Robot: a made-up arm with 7 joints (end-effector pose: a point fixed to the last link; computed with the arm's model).
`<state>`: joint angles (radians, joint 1 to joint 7).
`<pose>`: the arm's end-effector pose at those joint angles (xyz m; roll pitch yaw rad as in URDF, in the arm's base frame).
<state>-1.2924 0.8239 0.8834 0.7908 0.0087 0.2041 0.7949</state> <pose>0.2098 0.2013 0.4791 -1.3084 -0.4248 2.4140</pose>
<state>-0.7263 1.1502 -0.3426 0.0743 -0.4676 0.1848 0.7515</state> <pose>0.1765 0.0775 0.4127 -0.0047 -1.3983 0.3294</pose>
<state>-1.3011 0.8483 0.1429 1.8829 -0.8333 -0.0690 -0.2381</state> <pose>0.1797 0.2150 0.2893 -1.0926 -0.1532 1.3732</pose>
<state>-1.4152 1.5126 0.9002 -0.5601 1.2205 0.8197 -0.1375</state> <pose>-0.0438 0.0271 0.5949 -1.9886 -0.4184 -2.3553</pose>
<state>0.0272 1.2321 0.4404 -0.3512 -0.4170 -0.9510 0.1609</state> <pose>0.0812 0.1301 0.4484 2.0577 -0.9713 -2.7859</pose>
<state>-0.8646 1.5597 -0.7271 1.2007 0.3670 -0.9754 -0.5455</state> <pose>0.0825 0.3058 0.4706 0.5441 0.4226 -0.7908</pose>
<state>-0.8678 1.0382 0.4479 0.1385 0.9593 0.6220 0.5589</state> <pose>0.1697 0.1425 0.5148 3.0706 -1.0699 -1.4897</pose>
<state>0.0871 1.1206 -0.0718 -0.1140 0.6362 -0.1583 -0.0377</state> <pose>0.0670 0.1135 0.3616 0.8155 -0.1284 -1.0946</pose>
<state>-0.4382 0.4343 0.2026 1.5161 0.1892 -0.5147 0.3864</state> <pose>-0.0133 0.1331 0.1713 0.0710 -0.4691 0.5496</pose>
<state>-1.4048 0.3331 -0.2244 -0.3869 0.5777 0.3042 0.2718</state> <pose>0.1085 -0.0637 0.5497 2.8435 -0.7541 -3.0684</pose>
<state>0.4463 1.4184 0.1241 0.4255 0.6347 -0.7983 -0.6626</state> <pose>0.0188 0.2383 0.4096 -0.1193 0.6975 -1.3905</pose>
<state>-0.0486 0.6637 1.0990 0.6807 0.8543 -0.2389 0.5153</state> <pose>-0.0350 0.2421 0.3117 1.3026 -0.9303 0.0390</pose>
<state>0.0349 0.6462 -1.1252 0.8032 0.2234 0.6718 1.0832</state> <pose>-0.1153 0.0810 0.1714 1.1530 0.2847 -0.5826</pose>
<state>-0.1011 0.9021 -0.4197 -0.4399 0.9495 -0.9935 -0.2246</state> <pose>0.0757 0.0359 0.3679 0.7203 -0.2545 -2.3896</pose>
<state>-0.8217 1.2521 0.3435 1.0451 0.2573 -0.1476 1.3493</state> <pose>0.1449 0.2719 0.4034 -2.5538 -0.9689 -2.0995</pose>
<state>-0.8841 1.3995 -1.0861 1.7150 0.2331 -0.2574 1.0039</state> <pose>0.0207 0.3267 0.4209 2.0203 -0.1213 -0.4390</pose>
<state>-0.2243 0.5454 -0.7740 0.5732 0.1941 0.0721 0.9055</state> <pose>0.0234 0.0361 0.1966 0.6020 -0.6087 -0.3933</pose>
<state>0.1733 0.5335 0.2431 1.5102 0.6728 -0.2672 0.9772</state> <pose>-0.2109 0.1471 0.2284 1.0632 -0.0498 0.2348</pose>
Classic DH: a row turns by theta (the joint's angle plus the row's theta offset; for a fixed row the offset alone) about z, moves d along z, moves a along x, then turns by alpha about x. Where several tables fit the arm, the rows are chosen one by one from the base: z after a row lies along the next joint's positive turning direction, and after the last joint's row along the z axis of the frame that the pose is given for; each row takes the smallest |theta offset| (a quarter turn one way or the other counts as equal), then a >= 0, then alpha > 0; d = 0 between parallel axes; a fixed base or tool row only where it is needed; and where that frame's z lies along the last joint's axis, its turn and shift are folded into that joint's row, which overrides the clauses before.
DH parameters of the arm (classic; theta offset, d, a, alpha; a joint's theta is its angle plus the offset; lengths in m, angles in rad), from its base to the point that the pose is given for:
base (fixed): -0.071 0.4925 -0.0229 -1.3004
joint 1: -1.3111 0.0064 -0.0405 -1.5708
joint 2: 1.2915 -0.0314 0.0069 1.5708
joint 3: -1.5708 -0.1247 0.0191 1.5708
joint 4: -1.5708 0.0029 0.0133 1.5708
joint 5: 0 0.2103 0.012 -1.5708
joint 6: -1.5708 -0.0026 0.0019 1.5708
joint 7: 1.081 0.0089 -0.0035 -1.1575
tool (fixed): -0.8458 0.0325 0 0

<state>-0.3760 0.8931 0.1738 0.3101 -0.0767 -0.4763 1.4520</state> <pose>0.1394 0.1478 0.3458 -2.2894 -0.8067 -3.1219</pose>
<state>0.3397 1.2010 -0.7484 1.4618 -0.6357 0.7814 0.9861</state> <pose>-0.1619 0.3151 0.3676 2.3684 -0.0354 0.7822</pose>
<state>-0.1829 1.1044 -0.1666 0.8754 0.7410 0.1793 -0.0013</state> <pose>0.0468 0.2423 0.3062 1.1373 0.3060 -0.0934</pose>
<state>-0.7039 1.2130 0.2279 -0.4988 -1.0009 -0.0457 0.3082</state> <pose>0.0941 0.0519 0.5197 -2.8000 -1.2193 2.1064</pose>
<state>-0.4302 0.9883 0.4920 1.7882 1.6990 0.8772 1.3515</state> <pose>-0.0691 0.2638 0.2039 2.4310 0.4931 0.0300</pose>
